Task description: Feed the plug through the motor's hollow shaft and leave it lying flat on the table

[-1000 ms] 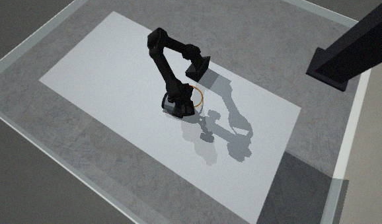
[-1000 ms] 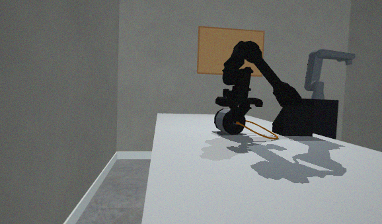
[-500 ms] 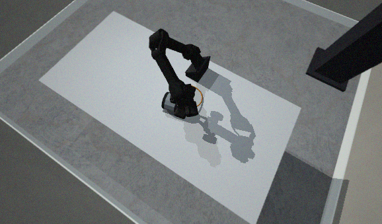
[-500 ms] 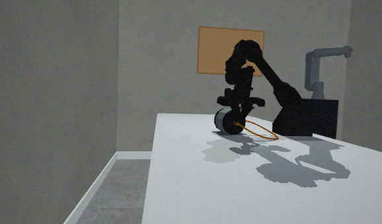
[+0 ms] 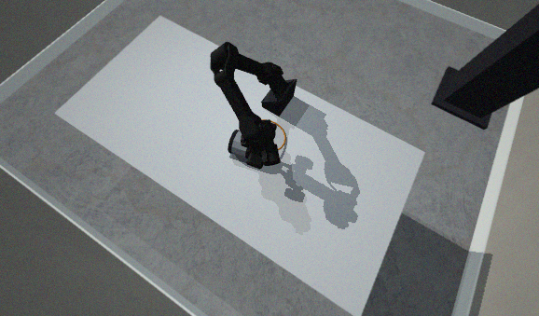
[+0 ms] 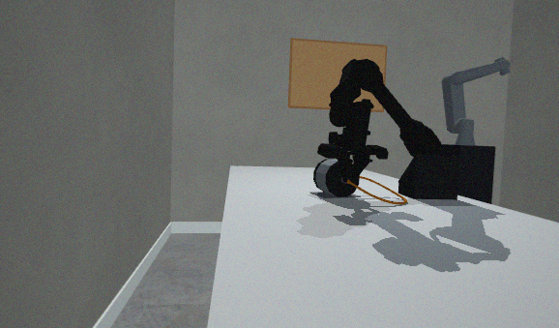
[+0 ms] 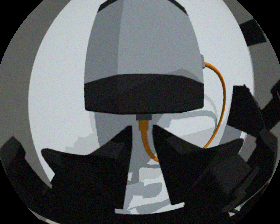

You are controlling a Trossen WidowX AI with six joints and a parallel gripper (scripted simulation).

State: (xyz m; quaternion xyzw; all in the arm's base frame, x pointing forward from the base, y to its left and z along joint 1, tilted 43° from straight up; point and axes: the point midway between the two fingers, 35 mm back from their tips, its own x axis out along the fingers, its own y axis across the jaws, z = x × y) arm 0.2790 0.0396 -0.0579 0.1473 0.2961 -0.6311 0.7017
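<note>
Now: hand 1 cm short of the plug, 3 cm to the left of it and 3 cm above it.
</note>
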